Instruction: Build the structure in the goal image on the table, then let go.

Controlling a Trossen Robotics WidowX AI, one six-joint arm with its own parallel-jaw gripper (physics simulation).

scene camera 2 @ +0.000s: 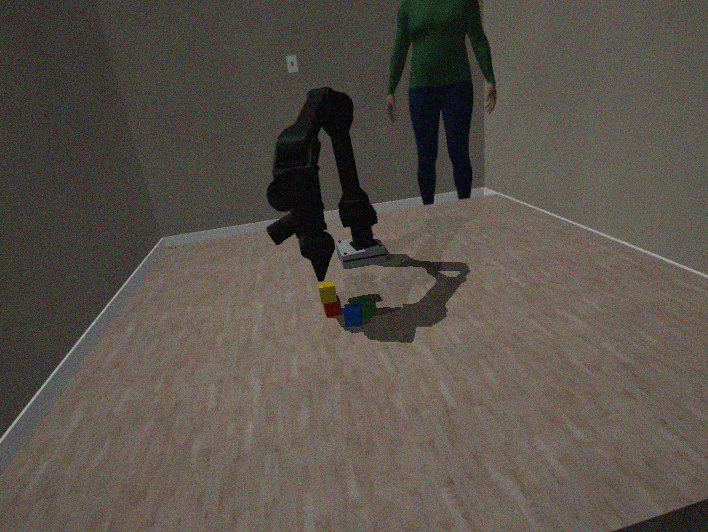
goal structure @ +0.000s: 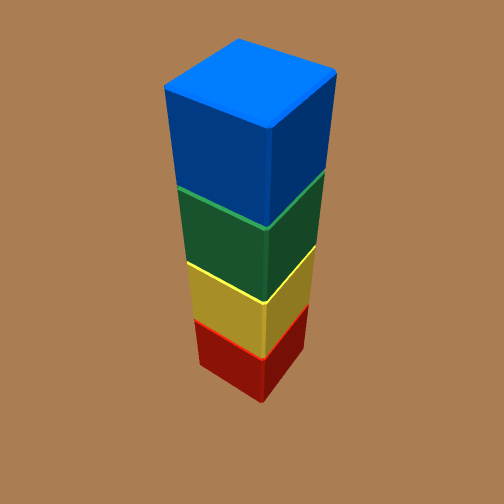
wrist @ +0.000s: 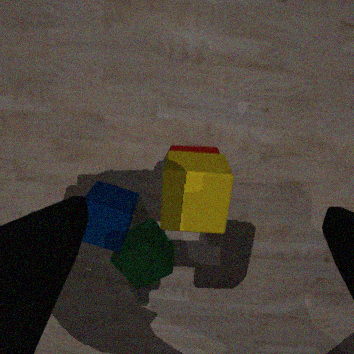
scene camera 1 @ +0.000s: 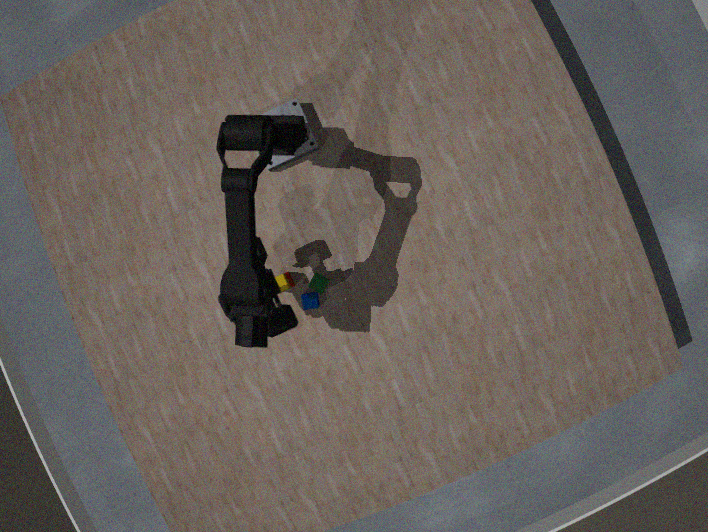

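Note:
A yellow cube sits on top of a red cube, which is mostly hidden under it in the wrist view. A blue cube stands on the table beside the stack. A green cube stands close to the blue cube, turned at an angle; whether the two touch is hard to tell. My gripper is open and empty, just above the yellow cube, with its fingers wide apart in the wrist view.
The arm's grey base plate stands behind the cubes. The arm's shadow falls over the blue and green cubes. A person in a green top stands at the back by the wall.

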